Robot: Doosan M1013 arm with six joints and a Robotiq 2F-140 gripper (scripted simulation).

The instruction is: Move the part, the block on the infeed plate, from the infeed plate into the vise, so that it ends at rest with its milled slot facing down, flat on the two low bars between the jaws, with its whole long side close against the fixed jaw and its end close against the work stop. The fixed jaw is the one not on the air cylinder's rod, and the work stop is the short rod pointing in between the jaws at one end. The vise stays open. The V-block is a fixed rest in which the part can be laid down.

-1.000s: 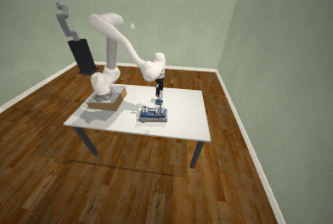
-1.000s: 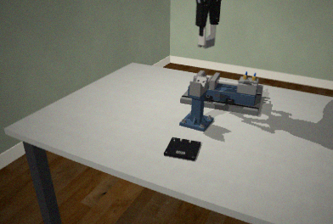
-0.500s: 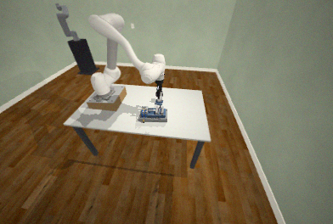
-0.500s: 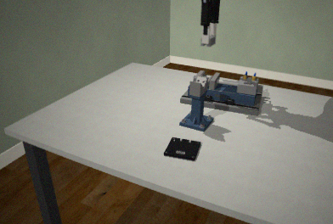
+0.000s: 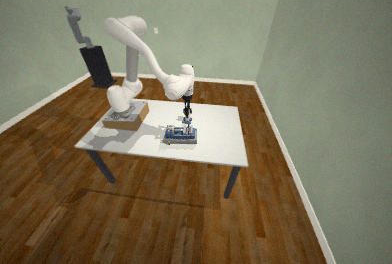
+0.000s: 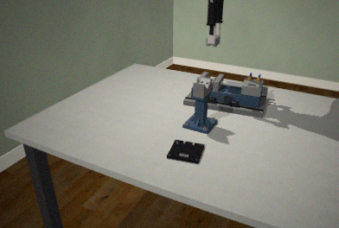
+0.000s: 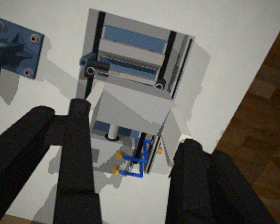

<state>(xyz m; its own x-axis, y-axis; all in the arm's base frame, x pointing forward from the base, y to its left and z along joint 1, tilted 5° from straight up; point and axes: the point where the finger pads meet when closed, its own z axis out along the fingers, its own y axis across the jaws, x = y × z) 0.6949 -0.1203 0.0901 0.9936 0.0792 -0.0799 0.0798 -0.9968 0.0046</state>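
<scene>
My gripper is now 30 mm above the part. From my hand the other things lie so: cylinder rod: 90 mm behind, 190 mm below; then fixed jaw: 30 mm ahead, 20 mm to the left, 190 mm below; then work stop: 10 mm behind, 60 mm to the left, 170 mm below.
</scene>
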